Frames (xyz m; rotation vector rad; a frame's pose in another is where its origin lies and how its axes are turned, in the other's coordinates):
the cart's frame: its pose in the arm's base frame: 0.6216 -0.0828 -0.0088 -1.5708 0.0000 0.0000
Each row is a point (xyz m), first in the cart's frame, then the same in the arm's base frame.
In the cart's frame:
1: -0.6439 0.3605 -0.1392
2: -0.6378 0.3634 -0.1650
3: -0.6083 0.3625 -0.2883
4: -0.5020 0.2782 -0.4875
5: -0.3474 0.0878 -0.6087
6: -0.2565 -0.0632 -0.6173
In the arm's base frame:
1: -0.0223 -0.2220 -0.3693
2: -0.0162 -0.2478 -0.3722
3: 0.0133 -0.3711 -0.3713
4: 0.1196 -0.5703 -0.2870
5: 0.2742 -0.6915 -0.0966
6: 0.3651 -0.7001 0.0544

